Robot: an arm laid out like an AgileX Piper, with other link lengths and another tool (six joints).
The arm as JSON. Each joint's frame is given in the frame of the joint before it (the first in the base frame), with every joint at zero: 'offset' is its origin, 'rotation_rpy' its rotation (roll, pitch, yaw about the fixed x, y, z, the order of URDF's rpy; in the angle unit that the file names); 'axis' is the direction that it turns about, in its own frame. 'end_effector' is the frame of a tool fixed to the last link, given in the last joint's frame.
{
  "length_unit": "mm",
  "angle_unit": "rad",
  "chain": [
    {
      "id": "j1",
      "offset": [
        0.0,
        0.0,
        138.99
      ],
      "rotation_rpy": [
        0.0,
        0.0,
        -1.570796
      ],
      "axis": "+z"
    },
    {
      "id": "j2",
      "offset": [
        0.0,
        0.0,
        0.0
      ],
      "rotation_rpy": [
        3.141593,
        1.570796,
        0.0
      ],
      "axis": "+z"
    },
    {
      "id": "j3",
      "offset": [
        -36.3,
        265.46,
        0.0
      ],
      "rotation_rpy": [
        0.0,
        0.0,
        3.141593
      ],
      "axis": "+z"
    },
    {
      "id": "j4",
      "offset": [
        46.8,
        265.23,
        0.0
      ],
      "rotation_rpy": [
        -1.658,
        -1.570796,
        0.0
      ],
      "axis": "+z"
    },
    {
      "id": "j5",
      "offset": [
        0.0,
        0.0,
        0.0
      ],
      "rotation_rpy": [
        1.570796,
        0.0,
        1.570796
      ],
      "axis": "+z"
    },
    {
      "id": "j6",
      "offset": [
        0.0,
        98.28,
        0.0
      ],
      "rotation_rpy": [
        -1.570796,
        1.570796,
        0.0
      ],
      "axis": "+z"
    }
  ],
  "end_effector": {
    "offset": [
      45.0,
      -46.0,
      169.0
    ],
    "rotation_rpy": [
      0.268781,
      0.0,
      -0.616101
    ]
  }
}
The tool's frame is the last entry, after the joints.
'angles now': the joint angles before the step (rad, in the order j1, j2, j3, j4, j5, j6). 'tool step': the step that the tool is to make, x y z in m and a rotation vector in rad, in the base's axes. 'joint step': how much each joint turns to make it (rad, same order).
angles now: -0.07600, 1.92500, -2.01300, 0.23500, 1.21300, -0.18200
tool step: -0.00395, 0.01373, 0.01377, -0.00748, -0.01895, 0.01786
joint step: 0.02999, -0.02701, 0.00003, -0.01299, 0.00498, 0.01299
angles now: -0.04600, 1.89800, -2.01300, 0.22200, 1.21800, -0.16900
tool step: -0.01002, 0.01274, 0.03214, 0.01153, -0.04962, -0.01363
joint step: 0.03401, -0.06200, 0.00101, -0.01701, 0.00100, 0.05401
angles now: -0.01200, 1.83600, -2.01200, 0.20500, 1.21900, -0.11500
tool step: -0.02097, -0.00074, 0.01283, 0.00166, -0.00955, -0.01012
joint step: 0.00200, -0.08700, 0.07600, -0.00600, -0.00100, 0.01300
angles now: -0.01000, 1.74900, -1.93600, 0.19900, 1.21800, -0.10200
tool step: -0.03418, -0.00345, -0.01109, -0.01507, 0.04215, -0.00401
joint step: -0.00001, -0.11499, 0.15700, -0.01599, -0.00001, -0.00001
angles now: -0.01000, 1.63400, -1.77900, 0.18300, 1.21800, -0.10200
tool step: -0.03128, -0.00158, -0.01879, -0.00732, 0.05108, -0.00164
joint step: 0.00001, -0.09401, 0.14500, -0.00800, 0.00001, 0.00001
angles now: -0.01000, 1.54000, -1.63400, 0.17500, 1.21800, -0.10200
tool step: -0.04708, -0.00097, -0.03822, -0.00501, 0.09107, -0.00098
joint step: 0.00001, -0.12301, 0.21499, -0.00600, -0.00099, 0.00002
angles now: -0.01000, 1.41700, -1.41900, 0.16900, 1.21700, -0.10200
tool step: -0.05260, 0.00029, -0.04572, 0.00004, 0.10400, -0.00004
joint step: 0.00001, -0.12000, 0.22400, -0.00100, -0.00001, 0.00001
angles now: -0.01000, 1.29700, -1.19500, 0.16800, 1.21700, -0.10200
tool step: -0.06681, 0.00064, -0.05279, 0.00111, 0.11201, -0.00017
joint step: -0.00002, -0.15201, 0.26501, 0.00001, -0.00099, -0.00002
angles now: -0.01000, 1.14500, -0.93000, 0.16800, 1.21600, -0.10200
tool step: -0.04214, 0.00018, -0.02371, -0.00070, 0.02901, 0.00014
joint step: -0.00003, -0.13699, 0.16599, -0.00099, 0.00001, -0.00003
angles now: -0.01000, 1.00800, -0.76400, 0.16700, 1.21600, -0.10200
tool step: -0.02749, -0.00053, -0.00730, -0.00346, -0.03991, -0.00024
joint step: -0.00003, -0.16298, 0.12701, -0.00299, -0.00402, -0.00003
